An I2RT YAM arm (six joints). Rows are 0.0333 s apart.
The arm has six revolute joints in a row. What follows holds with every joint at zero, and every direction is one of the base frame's.
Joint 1 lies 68 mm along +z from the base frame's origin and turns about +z.
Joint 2 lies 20 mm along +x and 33.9 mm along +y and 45.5 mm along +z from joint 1 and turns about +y.
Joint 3 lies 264 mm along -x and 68.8 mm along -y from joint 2 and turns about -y.
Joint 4 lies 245 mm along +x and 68.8 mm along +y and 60 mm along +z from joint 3 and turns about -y.
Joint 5 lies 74 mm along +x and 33.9 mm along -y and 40.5 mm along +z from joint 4 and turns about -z.
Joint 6 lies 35.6 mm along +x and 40.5 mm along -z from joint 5 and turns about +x.
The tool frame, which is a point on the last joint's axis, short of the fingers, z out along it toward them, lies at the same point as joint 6; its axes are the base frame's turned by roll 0, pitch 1.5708 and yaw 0 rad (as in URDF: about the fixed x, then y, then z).
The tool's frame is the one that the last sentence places.
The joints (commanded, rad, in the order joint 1, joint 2, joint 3, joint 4, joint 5, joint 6), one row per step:
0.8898, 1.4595, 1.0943, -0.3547, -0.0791, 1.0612
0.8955, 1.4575, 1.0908, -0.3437, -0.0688, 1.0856
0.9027, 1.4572, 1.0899, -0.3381, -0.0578, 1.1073
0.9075, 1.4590, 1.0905, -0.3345, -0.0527, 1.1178
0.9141, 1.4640, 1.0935, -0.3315, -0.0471, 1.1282
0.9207, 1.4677, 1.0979, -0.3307, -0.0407, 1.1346
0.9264, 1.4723, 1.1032, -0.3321, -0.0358, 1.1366
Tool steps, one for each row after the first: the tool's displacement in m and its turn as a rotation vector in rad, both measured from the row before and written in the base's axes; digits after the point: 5 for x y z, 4 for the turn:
-0.00108, 0.00102, 0.00033, 0.0133, 0.0042, -0.0180
-0.00136, 0.00141, 0.00024, 0.0086, 0.0050, -0.0152
-0.00071, 0.00132, -0.00005, 0.0043, 0.0026, -0.0059
-0.00073, 0.00223, -0.00028, 0.0030, 0.0031, -0.0044
-0.00086, 0.00204, 0.00040, 0.0014, -0.0001, -0.0024
-0.00064, 0.00196, 0.00023, -0.0016, -0.0008, 0.0007

